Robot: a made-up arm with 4 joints. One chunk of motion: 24 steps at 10 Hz.
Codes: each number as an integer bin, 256 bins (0 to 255) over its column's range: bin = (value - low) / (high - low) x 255, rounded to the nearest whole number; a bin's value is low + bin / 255 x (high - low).
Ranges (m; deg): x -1.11..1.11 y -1.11..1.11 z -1.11..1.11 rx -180..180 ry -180..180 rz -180..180
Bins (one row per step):
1: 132 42 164 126 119 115
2: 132 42 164 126 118 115
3: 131 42 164 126 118 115
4: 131 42 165 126 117 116
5: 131 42 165 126 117 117
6: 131 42 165 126 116 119
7: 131 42 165 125 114 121
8: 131 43 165 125 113 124
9: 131 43 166 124 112 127
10: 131 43 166 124 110 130
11: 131 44 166 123 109 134
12: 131 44 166 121 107 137
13: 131 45 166 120 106 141
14: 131 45 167 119 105 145
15: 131 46 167 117 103 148
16: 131 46 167 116 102 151
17: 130 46 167 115 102 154
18: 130 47 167 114 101 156
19: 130 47 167 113 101 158
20: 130 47 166 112 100 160
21: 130 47 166 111 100 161
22: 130 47 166 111 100 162
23: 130 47 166 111 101 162
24: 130 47 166 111 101 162
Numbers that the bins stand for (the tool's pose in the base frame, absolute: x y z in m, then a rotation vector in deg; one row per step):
1: 0.0392 -0.7444 0.3178 -2.12 -12.00 -17.65
2: 0.0392 -0.7444 0.3178 -2.12 -13.41 -17.65
3: 0.0305 -0.7444 0.3178 -2.12 -13.41 -17.65
4: 0.0305 -0.7444 0.3265 -2.12 -14.82 -16.24
5: 0.0305 -0.7444 0.3265 -2.12 -14.82 -14.82
6: 0.0305 -0.7444 0.3265 -2.12 -16.24 -12.00
7: 0.0305 -0.7444 0.3265 -3.53 -19.06 -9.18
8: 0.0305 -0.7356 0.3265 -3.53 -20.47 -4.94
9: 0.0305 -0.7356 0.3352 -4.94 -21.88 -0.71
10: 0.0305 -0.7356 0.3352 -4.94 -24.71 3.53
11: 0.0305 -0.7269 0.3352 -6.35 -26.12 9.18
12: 0.0305 -0.7269 0.3352 -9.18 -28.94 13.41
13: 0.0305 -0.7182 0.3352 -10.59 -30.35 19.06
14: 0.0305 -0.7182 0.3439 -12.00 -31.76 24.71
15: 0.0305 -0.7095 0.3439 -14.82 -34.59 28.94
16: 0.0305 -0.7095 0.3439 -16.24 -36.00 33.18
17: 0.0218 -0.7095 0.3439 -17.65 -36.00 37.41
18: 0.0218 -0.7008 0.3439 -19.06 -37.41 40.24
19: 0.0218 -0.7008 0.3439 -20.47 -37.41 43.06
20: 0.0218 -0.7008 0.3352 -21.88 -38.82 45.88
21: 0.0218 -0.7008 0.3352 -23.29 -38.82 47.29
22: 0.0218 -0.7008 0.3352 -23.29 -38.82 48.71
23: 0.0218 -0.7008 0.3352 -23.29 -37.41 48.71
24: 0.0218 -0.7008 0.3352 -23.29 -37.41 48.71

